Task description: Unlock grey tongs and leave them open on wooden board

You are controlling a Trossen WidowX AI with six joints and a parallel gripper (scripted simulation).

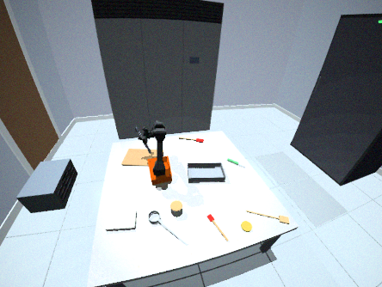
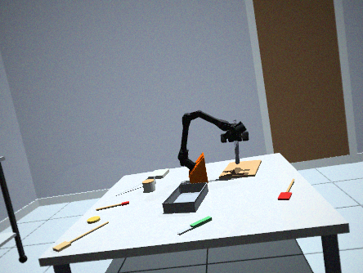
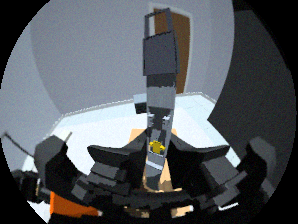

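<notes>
My gripper tip is now 210 mm above the wooden board, 20 mm short of it and 10 mm to the left of it. Round my gripper tip: white slab 610 mm to the right, 240 mm behind, 210 mm below; red spatula 600 mm ahead, 210 mm below, 100 mm to the left; dark grey roasting tin 470 mm ahead, 420 mm to the right, 190 mm below.
</notes>
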